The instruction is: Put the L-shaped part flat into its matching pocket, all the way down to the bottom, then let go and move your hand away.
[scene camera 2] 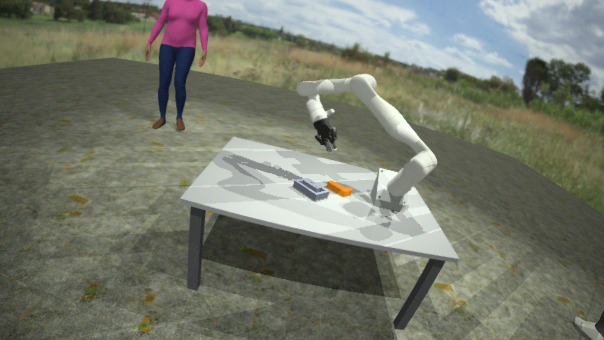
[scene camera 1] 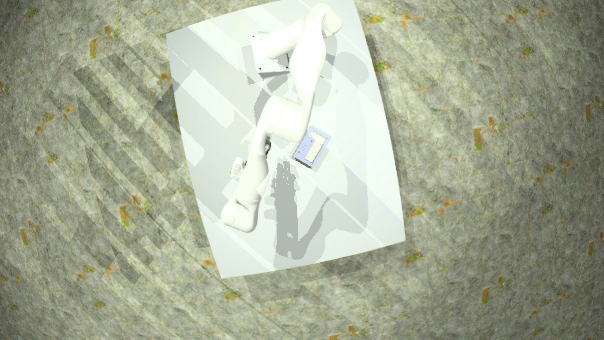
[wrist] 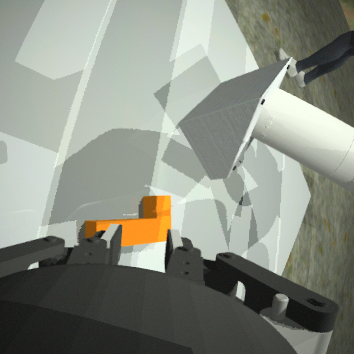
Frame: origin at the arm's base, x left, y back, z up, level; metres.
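Where they show: gripper, fingertip midpoint: (scene camera 2: 332, 151) (scene camera 1: 266, 139) (wrist: 143, 241); arm's base, link origin: (scene camera 2: 396, 187) (scene camera 1: 269, 48) (wrist: 263, 111).
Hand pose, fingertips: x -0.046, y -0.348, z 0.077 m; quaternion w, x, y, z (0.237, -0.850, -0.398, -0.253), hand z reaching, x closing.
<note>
Things, the pixels of their top centre, and the offset from my fingertips. Level surfaces: height alone.
- orange L-shaped part, top centre: (wrist: 136, 219) (scene camera 2: 340, 185) dz -0.141, dx +0.052, dy +0.079 m
- blue-grey block, top centre: (scene camera 1: 312, 146) (scene camera 2: 312, 185) dz -0.134, dx +0.157, dy -0.053 m
- table, surface height: dz -0.171 m
The orange L-shaped part (scene camera 2: 339, 189) (wrist: 140, 231) lies on the table between the pocket block and the robot's base; the arm hides it in scene camera 1. The blue-grey block (scene camera 1: 304, 147) (scene camera 2: 320, 195) stands beside it, apart from it. Its L-shaped pocket (scene camera 1: 314, 151) faces up and shows a pale floor, with no part in it. My gripper (scene camera 2: 330, 148) (wrist: 143, 241) is partly open and empty, high above the table. In the wrist view the part shows beyond the fingertips, well below them. In scene camera 1 the gripper is mostly hidden under the arm.
The arm's grey base block (scene camera 2: 387, 187) (wrist: 225, 115) stands on the table (scene camera 1: 220, 255) (scene camera 2: 240, 212), to the right of the part in scene camera 2. A person in a pink top (scene camera 2: 181, 27) stands behind the table. Another person's legs (wrist: 327, 61) show past the base.
</note>
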